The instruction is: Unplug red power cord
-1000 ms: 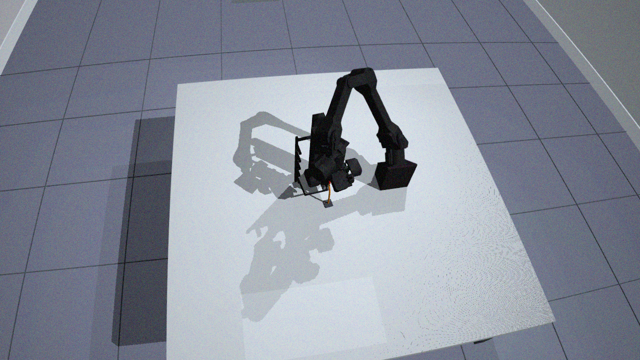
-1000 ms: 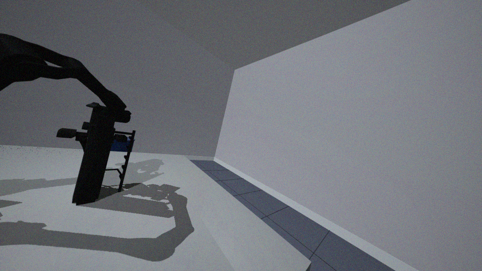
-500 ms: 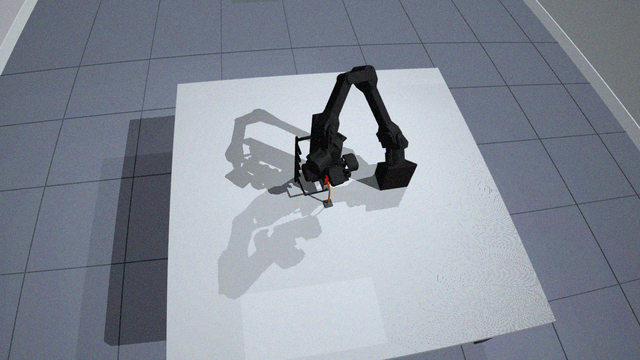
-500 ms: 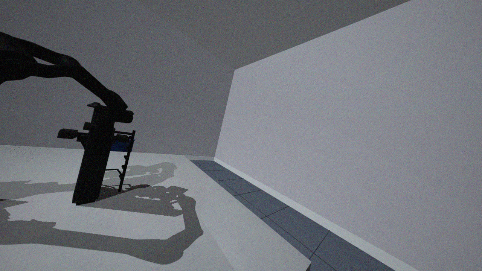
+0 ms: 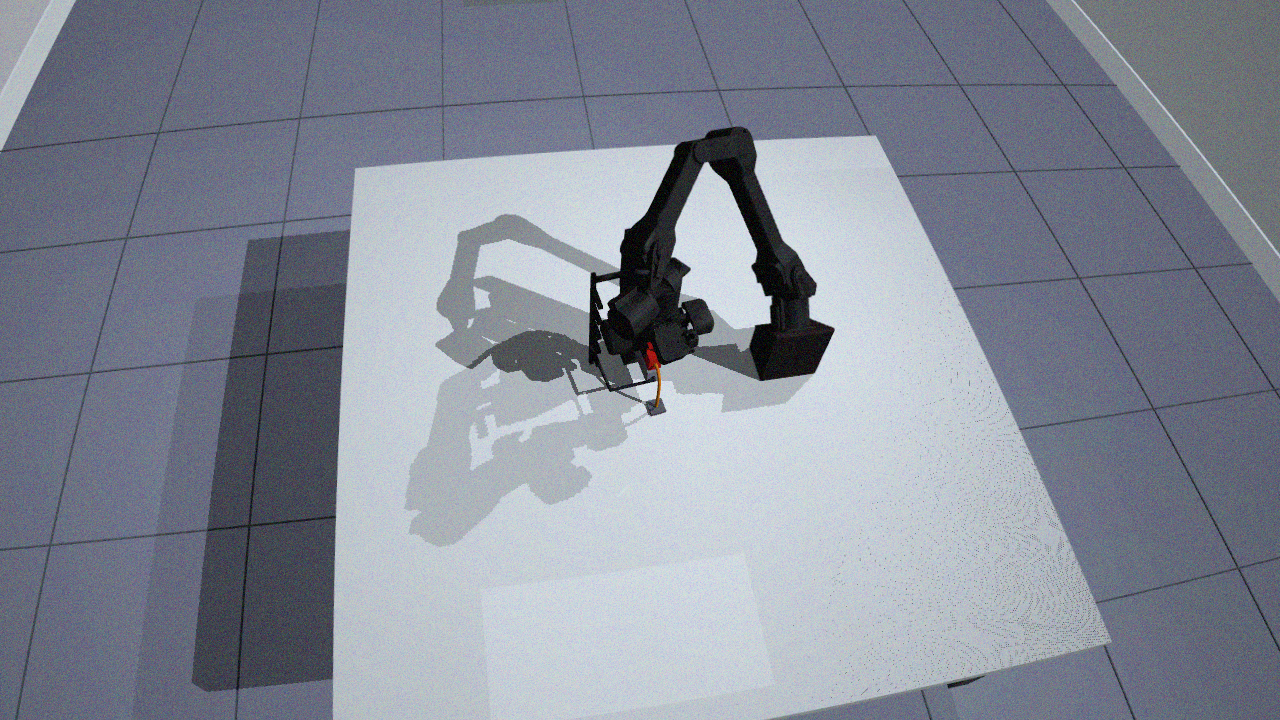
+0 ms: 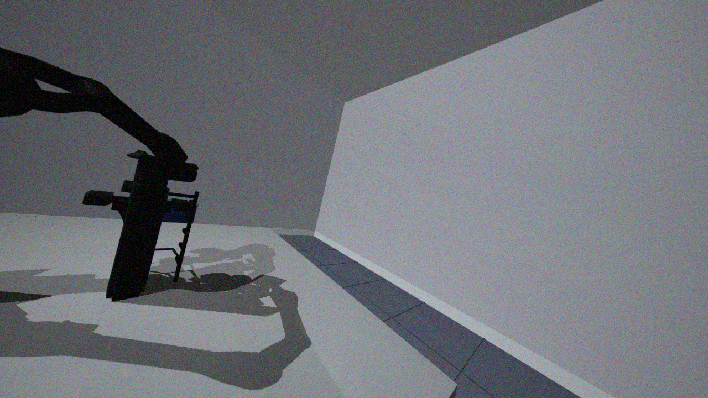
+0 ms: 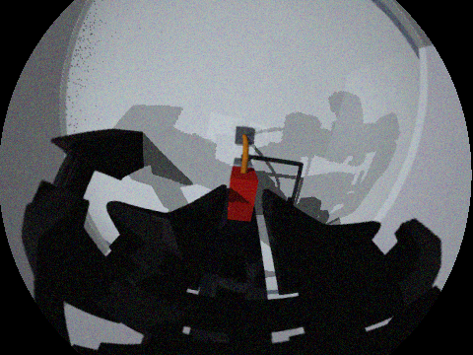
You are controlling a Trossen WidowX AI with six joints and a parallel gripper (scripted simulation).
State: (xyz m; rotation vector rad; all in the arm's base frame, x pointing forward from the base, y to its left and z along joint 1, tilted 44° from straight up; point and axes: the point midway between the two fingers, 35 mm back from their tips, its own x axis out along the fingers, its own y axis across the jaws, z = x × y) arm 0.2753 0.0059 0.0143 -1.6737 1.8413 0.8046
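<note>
Now: the red plug 30 mm to the right of my gripper tip and 10 mm below it.
</note>
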